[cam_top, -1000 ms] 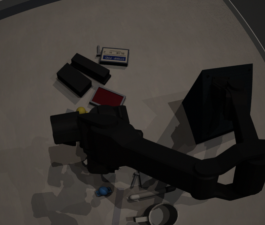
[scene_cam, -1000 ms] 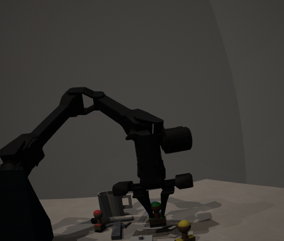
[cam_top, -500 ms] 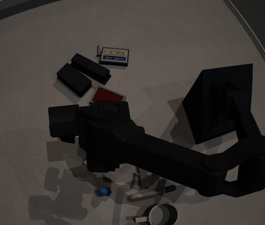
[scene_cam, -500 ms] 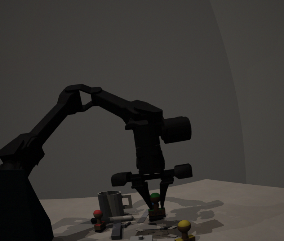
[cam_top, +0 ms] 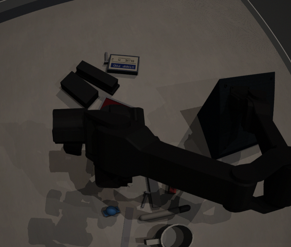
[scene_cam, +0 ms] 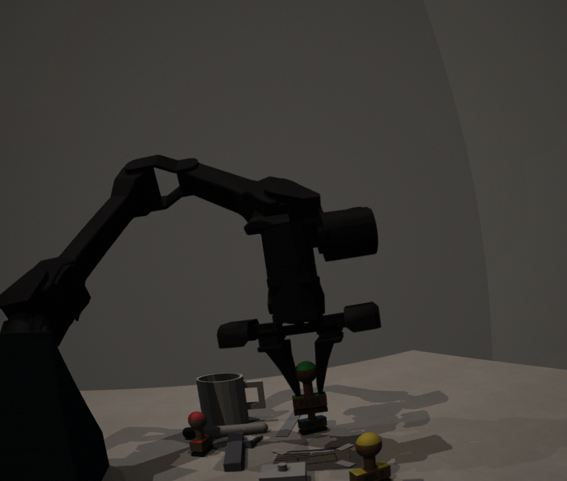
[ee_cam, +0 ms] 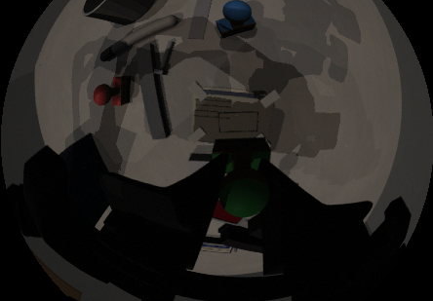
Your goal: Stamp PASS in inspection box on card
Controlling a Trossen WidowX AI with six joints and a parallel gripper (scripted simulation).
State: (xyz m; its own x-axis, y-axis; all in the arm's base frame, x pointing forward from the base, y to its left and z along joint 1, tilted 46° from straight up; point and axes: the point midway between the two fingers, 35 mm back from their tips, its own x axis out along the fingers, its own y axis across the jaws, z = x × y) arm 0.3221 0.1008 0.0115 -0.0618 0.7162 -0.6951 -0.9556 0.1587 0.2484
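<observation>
The red stamp is 150 mm behind my gripper tip, 80 mm to the left of it and 70 mm below it. Also, from my gripper tip: blue stamp (120 mm to the left, 70 mm below, 20 mm ahead); green-knobbed stamp (right at my gripper tip); yellow stamp (100 mm to the right, 70 mm below, 40 mm ahead).
</observation>
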